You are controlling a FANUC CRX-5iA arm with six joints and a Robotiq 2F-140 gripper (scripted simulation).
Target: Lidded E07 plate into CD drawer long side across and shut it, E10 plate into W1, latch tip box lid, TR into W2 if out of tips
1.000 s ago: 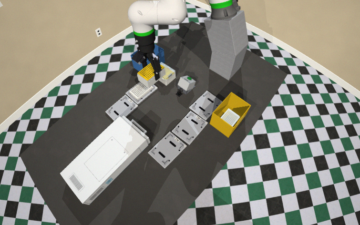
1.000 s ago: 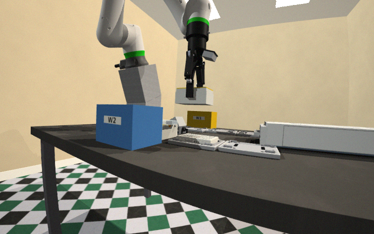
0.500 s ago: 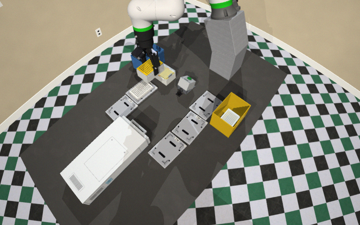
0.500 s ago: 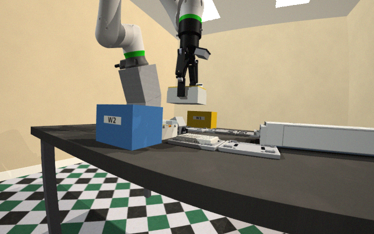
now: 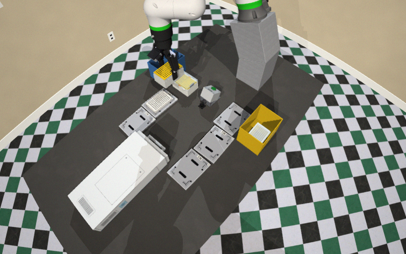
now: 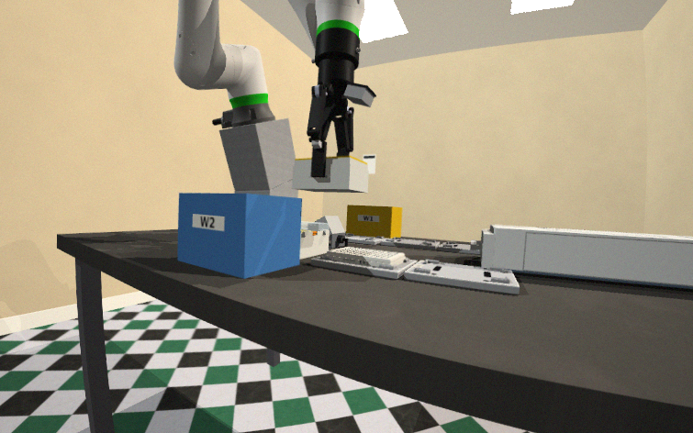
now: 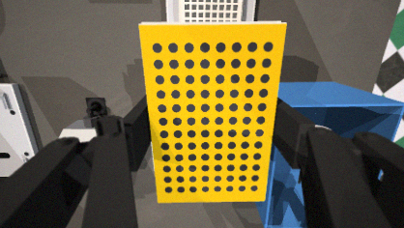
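Right now the blue bin W2 is 150 mm below my hand, 140 mm to the right of it and 100 mm behind it. Round my hand: white plate: 170 mm below, 90 mm ahead, 10 mm to the right; tip box TB2: 150 mm below, 80 mm behind, 20 mm to the left; yellow tip rack TR: 10 mm to the right, 10 mm below, 10 mm behind.
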